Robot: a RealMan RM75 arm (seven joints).
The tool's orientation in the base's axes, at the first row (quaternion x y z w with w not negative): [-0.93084, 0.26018, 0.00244, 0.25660]
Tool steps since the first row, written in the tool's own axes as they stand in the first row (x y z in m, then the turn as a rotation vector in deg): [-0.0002, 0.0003, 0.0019, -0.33, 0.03, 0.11]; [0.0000, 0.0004, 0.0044, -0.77, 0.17, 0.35]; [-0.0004, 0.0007, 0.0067, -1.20, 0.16, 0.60]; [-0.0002, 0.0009, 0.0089, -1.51, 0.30, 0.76]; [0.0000, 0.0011, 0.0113, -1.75, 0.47, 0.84]
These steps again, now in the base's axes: [-0.0001, 0.0008, -0.0018, -0.29, 0.19, -0.06]; [0.0004, 0.0018, -0.0040, -0.70, 0.42, -0.28]; [0.0002, 0.0029, -0.0061, -1.04, 0.75, -0.43]; [0.0005, 0.0037, -0.0081, -1.35, 0.87, -0.59]; [0.0009, 0.0046, -0.0103, -1.63, 0.90, -0.71]
